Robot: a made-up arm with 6 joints.
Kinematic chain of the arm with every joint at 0, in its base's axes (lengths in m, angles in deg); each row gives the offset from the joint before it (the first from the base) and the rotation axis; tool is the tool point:
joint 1: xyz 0 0 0.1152 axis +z
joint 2: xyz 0 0.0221 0 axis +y
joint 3: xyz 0 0 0.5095 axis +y
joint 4: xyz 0 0 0.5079 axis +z
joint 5: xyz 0 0 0 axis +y
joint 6: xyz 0 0 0.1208 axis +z
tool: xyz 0 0 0
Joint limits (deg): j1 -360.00..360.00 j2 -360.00..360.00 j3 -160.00..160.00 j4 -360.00..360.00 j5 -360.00..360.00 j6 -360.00..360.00
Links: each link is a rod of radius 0.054 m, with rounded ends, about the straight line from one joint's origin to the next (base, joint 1, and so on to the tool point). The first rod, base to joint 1, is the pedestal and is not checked.
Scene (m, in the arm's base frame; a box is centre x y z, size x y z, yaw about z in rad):
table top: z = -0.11
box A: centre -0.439 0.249 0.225 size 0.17 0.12 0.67 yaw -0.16
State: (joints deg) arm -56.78 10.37 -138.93 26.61 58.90 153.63
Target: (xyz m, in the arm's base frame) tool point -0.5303 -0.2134 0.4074
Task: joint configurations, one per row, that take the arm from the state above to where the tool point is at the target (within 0.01 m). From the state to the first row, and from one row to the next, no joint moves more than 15 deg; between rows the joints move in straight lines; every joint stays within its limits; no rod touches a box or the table.
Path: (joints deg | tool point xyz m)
1: -45.06 19.24 -145.95 17.87 53.83 161.03 | -0.2118 0.2858 0.3244
2: -33.34 28.10 -152.98 9.12 48.76 168.43 | -0.2250 0.1917 0.3022
3: -21.62 36.97 -160.00 0.38 43.70 175.82 | -0.2130 0.1088 0.2678
4: -18.11 35.15 -148.56 3.19 49.33 169.12 | -0.2590 0.1133 0.3827
5: -14.59 33.33 -137.11 5.99 54.96 162.41 | -0.2861 0.1080 0.4989
6: -11.07 31.51 -125.67 8.80 60.60 155.71 | -0.2939 0.0964 0.6122
7: -7.55 29.70 -114.23 11.61 66.23 149.00 | -0.2829 0.0822 0.7186
8: 3.71 18.82 -115.58 11.79 62.41 150.55 | -0.4099 0.0175 0.6352
9: 14.96 7.95 -116.92 11.96 58.58 152.09 | -0.4964 -0.0876 0.5296
10: 26.22 -2.92 -118.27 12.13 54.76 153.63 | -0.5303 -0.2134 0.4074

